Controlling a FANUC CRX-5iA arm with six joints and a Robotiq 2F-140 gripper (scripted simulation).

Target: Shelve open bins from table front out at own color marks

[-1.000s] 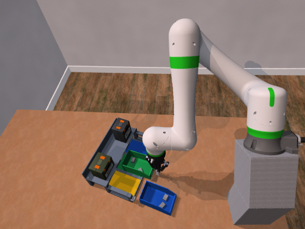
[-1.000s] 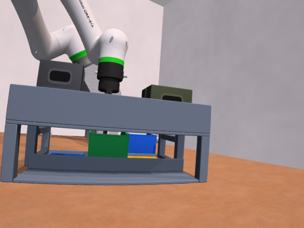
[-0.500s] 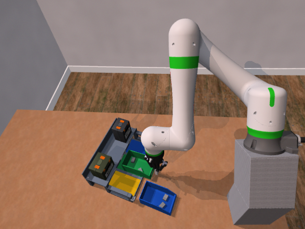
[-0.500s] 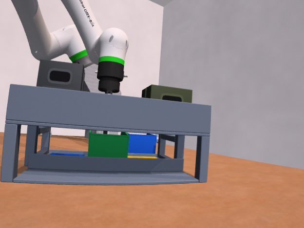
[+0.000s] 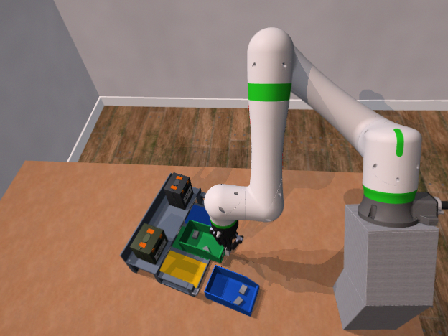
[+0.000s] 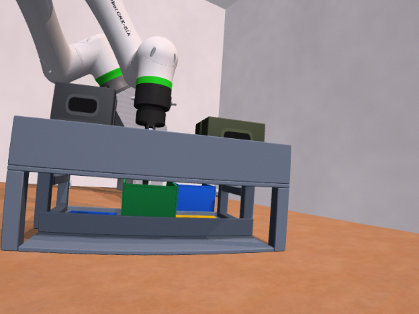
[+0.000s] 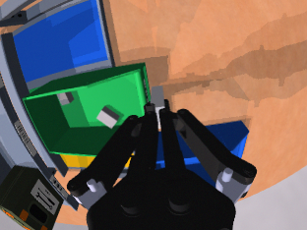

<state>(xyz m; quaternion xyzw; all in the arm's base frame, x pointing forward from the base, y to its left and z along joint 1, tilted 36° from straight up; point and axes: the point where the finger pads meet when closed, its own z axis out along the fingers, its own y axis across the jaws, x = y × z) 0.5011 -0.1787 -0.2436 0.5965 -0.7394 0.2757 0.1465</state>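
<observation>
Right now the shelf lip is 6 cm ahead of my hand, 5 cm below it and 1 cm to the right of it. The rest, counted from my hand: green bin 10 cm ahead, 2 cm to the right; then blue bin 14 cm to the left, 3 cm behind, 2 cm below; then dark box 21 cm ahead, 17 cm to the right, 11 cm above.
</observation>
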